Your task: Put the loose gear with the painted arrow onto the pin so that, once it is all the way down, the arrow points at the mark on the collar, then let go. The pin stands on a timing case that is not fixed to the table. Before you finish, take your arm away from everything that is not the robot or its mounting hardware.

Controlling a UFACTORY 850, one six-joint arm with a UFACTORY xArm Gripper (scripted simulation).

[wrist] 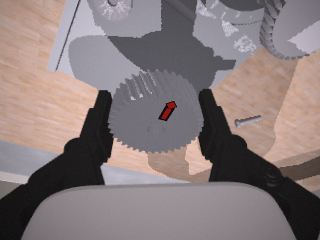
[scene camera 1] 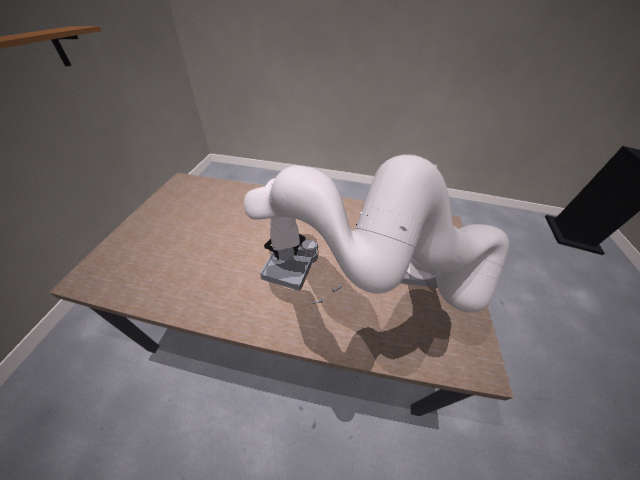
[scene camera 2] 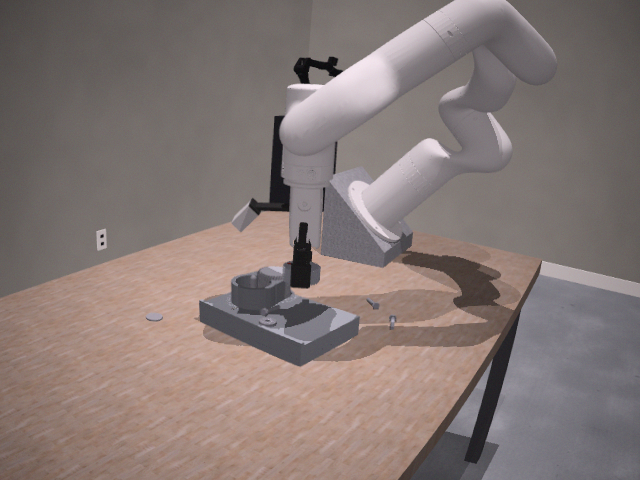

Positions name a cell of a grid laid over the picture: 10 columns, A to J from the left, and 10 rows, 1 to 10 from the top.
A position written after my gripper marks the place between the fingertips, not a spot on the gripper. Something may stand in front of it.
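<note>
My gripper (scene camera 2: E6), (scene camera 1: E6), (wrist: E5). Grey timing case (scene camera 2: F7), (scene camera 1: E6), (wrist: D3). Grey toothed gear (wrist: E5).
</note>
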